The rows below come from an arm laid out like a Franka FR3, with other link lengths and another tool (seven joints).
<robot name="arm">
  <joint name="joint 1" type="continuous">
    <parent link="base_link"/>
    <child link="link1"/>
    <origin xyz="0 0 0.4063"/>
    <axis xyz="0 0 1"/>
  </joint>
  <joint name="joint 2" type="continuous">
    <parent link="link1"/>
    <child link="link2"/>
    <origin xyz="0 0 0"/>
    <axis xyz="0 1 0"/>
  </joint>
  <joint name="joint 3" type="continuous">
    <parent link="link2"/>
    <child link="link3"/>
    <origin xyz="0 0 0.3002"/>
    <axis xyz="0 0 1"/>
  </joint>
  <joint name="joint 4" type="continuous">
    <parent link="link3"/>
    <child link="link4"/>
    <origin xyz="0.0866 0 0"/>
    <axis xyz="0 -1 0"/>
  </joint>
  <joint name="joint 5" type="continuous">
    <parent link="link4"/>
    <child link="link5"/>
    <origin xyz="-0.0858 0 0.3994"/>
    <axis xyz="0 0 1"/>
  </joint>
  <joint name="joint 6" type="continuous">
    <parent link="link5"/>
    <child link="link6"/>
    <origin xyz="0 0 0"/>
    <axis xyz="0 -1 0"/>
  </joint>
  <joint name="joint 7" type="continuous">
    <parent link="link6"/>
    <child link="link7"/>
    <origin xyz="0.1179 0 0"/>
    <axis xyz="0 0 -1"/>
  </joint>
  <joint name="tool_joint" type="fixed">
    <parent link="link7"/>
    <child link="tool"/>
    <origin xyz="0.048 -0.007 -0.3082" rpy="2.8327 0 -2.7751"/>
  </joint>
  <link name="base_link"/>
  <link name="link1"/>
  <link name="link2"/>
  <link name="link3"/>
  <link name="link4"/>
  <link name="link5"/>
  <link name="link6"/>
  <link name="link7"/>
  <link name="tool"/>
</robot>
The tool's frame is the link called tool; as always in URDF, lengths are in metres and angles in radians. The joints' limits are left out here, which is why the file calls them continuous.
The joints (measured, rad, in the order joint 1, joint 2, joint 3, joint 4, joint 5, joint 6, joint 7), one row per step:
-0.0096, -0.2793, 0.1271, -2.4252, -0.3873, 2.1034, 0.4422
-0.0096, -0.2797, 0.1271, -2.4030, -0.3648, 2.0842, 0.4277
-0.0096, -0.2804, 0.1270, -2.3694, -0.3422, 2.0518, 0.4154
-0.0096, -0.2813, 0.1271, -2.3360, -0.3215, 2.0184, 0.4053
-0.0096, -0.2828, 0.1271, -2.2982, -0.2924, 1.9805, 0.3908
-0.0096, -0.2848, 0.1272, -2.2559, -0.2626, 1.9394, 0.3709
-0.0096, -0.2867, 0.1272, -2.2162, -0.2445, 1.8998, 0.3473
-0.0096, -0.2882, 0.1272, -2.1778, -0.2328, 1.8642, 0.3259
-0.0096, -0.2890, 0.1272, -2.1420, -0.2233, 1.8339, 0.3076
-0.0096, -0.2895, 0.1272, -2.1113, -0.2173, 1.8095, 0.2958
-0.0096, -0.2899, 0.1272, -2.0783, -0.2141, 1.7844, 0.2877
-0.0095, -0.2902, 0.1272, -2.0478, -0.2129, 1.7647, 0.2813
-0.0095, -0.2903, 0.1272, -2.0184, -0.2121, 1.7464, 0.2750
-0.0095, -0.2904, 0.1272, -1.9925, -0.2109, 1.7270, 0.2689
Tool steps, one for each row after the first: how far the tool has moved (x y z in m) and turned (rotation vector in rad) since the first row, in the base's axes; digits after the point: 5 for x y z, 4 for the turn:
0.00275, 0.00286, 0.00769, 0.0152, 0.0014, -0.0043
0.00623, 0.00487, 0.02010, 0.0290, 0.0025, -0.0139
0.00901, 0.00686, 0.03260, 0.0418, 0.0037, -0.0237
0.01131, 0.01080, 0.04650, 0.0625, 0.0066, -0.0331
0.01387, 0.01580, 0.06264, 0.0850, 0.0096, -0.0364
0.01593, 0.01905, 0.07848, 0.0979, 0.0142, -0.0297
0.01837, 0.02144, 0.09453, 0.1062, 0.0155, -0.0207
0.02099, 0.02372, 0.10974, 0.1137, 0.0141, -0.0120
0.02332, 0.02523, 0.12316, 0.1186, 0.0102, -0.0068
0.02582, 0.02599, 0.13800, 0.1213, 0.0035, -0.0042
0.02882, 0.02657, 0.15240, 0.1227, -0.0064, -0.0012
0.03156, 0.02704, 0.16632, 0.1239, -0.0163, 0.0020
0.03267, 0.02732, 0.17801, 0.1250, -0.0218, 0.0043

